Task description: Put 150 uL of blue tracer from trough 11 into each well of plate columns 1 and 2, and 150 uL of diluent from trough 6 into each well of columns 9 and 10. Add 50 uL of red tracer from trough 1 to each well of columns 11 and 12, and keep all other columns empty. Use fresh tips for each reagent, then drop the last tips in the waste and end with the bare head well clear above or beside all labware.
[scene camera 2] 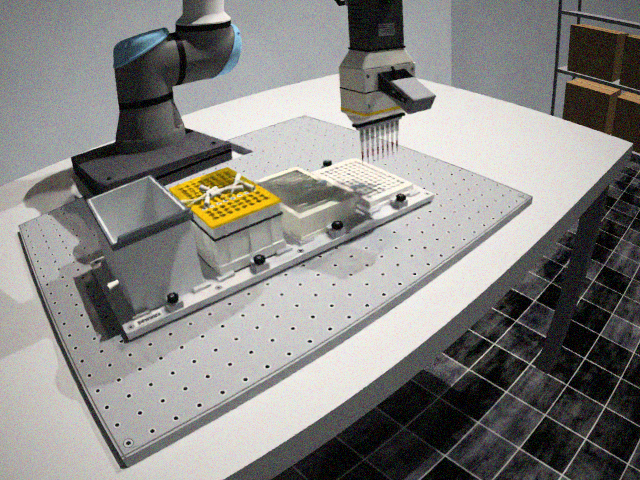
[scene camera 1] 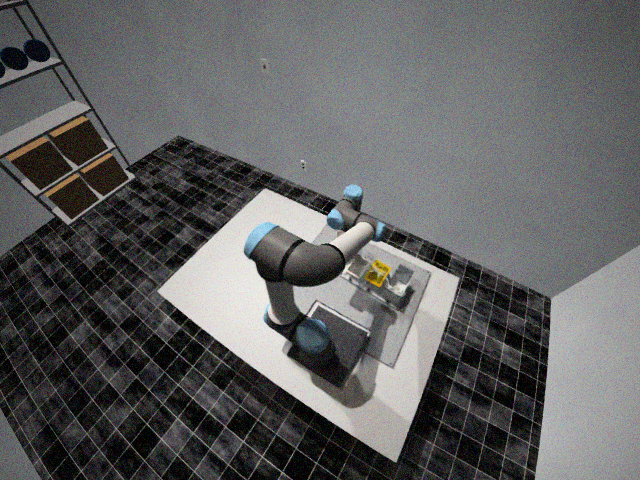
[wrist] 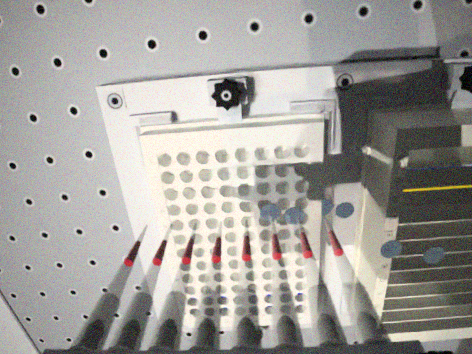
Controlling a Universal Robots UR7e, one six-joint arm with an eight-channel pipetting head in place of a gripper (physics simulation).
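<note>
My eight-channel head [scene camera 2: 379, 150] [wrist: 245, 242] carries eight tips with red liquid in their lower parts. The tips hang upright, apart from and above the white well plate [scene camera 2: 408, 184] [wrist: 230, 136]. In the wrist view the tip row crosses the plate's middle, and its outer tips overlap the area beyond both sides. Small blue marks show in the plate's two lowest well rows there; other well contents are unclear. The trough reservoir [scene camera 2: 316, 219] [wrist: 391, 270] stands beside the plate, its interior dark. A yellow-topped tip rack [scene camera 2: 247, 216] and a grey waste bin [scene camera 2: 149, 263] stand farther along.
Pale stick-like shapes [scene camera 2: 210, 195] lie across the yellow rack top. Black knobs [scene camera 2: 336, 225] [wrist: 226, 95] line the white holder rail [scene camera 2: 211, 289]. The rail lies on a perforated board [scene camera 2: 310, 310]. The arm's base [scene camera 2: 155, 160] stands behind the bin and rack.
</note>
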